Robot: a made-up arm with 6 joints.
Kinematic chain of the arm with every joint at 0, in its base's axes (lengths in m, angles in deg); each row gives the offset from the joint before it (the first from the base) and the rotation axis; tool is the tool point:
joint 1: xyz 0 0 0.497 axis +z
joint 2: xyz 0 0 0 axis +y
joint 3: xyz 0 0 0.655 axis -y
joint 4: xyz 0 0 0 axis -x
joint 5: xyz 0.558 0 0 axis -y
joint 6: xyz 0 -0.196 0 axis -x
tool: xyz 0 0 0
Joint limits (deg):
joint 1: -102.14..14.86
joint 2: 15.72..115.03
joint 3: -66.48..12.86
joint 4: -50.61..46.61
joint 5: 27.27..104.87
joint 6: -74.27..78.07
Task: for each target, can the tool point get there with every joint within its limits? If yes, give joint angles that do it. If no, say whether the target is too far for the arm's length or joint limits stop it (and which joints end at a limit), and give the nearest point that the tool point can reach.
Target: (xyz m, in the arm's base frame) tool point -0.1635 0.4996 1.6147
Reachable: no: joint limits stop it (at a limit: joint 1, joint 2, joint 3, joint 4) | nearest point 0.7516 0.0601 1.2419 | short by 1.081 m
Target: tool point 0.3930 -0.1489 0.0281
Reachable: yes | joints 4.31 87.89 -39.52 24.72 84.27 20.13
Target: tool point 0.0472 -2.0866 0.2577
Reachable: no: too far | nearest point 0.0238 -1.0527 0.3763 | short by 1.041 m
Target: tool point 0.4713 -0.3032 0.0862
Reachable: yes | joints -16.59 76.67 -35.34 37.27 42.94 30.49
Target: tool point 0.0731 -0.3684 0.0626
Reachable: yes | joints -54.25 86.21 -48.94 37.29 76.63 49.64
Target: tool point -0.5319 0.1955 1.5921
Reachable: no: joint limits stop it (at a limit: joint 1, joint 2, joint 3) | nearest point -0.3051 -0.6922 1.2223 | short by 0.988 m
